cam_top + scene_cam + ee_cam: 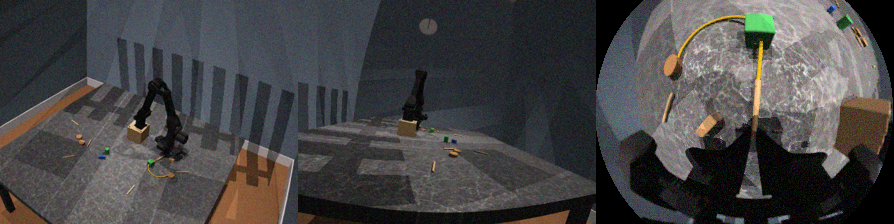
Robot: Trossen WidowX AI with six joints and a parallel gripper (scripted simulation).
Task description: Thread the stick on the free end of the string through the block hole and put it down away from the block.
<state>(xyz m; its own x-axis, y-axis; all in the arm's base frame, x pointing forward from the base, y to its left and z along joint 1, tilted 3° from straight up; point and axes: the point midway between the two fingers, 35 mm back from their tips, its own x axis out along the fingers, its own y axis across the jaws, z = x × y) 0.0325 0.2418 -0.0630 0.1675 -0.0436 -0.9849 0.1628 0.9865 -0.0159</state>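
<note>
My gripper tip is 4 cm short of the thin wooden stick, 1 cm to the left of it and 1 cm below it. Round my gripper tip: round wooden button: 13 cm to the left, 12 cm ahead, 1 cm above; green block: 13 cm ahead, 2 cm to the right, 2 cm above; small wooden piece: 6 cm to the left, 2 cm ahead, 1 cm above.
</note>
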